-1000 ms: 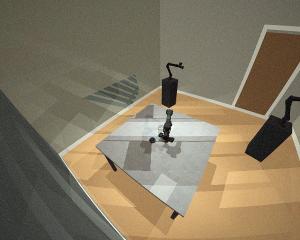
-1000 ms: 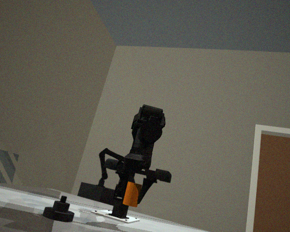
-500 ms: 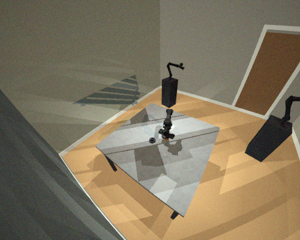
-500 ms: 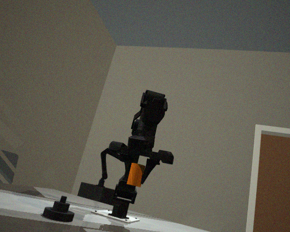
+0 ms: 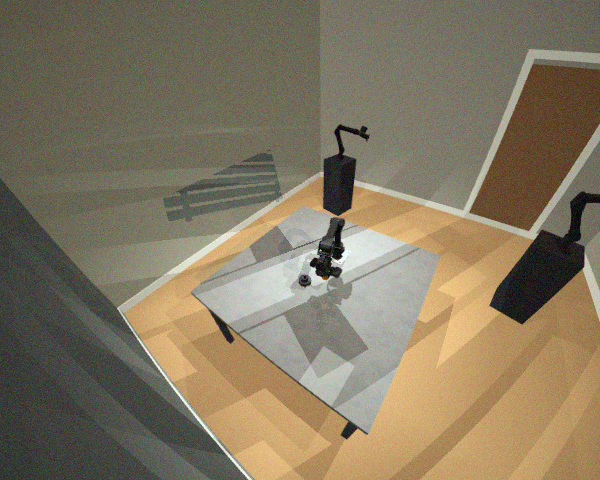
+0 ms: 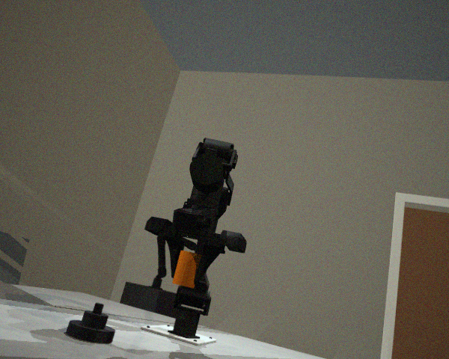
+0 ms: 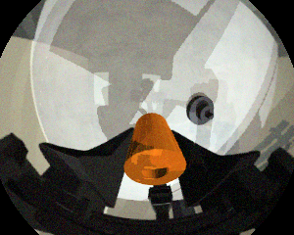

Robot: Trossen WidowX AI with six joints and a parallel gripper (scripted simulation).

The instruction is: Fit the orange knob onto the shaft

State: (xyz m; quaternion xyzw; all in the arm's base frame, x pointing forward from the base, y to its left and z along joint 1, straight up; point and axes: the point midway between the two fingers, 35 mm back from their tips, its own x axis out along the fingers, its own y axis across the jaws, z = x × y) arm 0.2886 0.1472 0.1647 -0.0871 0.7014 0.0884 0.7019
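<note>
Now: the round pedestal 150 mm to the right of my gripper tip, 110 mm below it and 40 mm ahead of it. The rest, counted from my gripper tip: orange knob (20 mm above).
</note>
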